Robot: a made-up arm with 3 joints. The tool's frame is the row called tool.
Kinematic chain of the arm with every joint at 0, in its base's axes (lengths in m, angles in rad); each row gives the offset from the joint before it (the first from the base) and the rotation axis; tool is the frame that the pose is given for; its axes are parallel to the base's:
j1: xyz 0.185 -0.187 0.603 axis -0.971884 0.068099 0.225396
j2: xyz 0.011 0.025 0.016 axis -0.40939 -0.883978 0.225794
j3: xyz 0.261 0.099 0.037 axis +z
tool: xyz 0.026 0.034 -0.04
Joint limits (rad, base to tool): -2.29..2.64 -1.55..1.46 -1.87..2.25
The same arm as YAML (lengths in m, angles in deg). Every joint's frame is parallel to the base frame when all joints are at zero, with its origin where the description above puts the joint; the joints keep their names.
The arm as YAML. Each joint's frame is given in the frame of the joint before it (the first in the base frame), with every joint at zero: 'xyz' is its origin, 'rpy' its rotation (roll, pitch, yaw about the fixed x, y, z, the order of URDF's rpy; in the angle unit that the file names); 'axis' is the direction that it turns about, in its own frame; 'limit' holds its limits. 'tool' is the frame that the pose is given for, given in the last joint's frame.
units:
  length: m
  angle: deg
joints:
  - name: j1
    type: revolute
    origin:
      xyz: [0.185, -0.187, 0.603]
      rpy: [0.0, 0.0, 0.0]
    axis: [-0.971884, 0.068099, 0.225396]
    limit:
      lower: -131.21
      upper: 151.26
  - name: j2
    type: revolute
    origin:
      xyz: [0.011, 0.025, 0.016]
      rpy: [0.0, 0.0, 0.0]
    axis: [-0.40939, -0.883978, 0.225794]
    limit:
      lower: -88.81
      upper: 83.65
  - name: j3
    type: revolute
    origin:
      xyz: [0.261, 0.099, 0.037]
      rpy: [0.0, 0.0, 0.0]
    axis: [0.0, 0.0, 1.0]
    limit:
      lower: -107.14
      upper: 128.92
tool:
  origin:
    xyz: [0.026, 0.034, -0.04]
    rpy: [0.0, 0.0, 0.0]

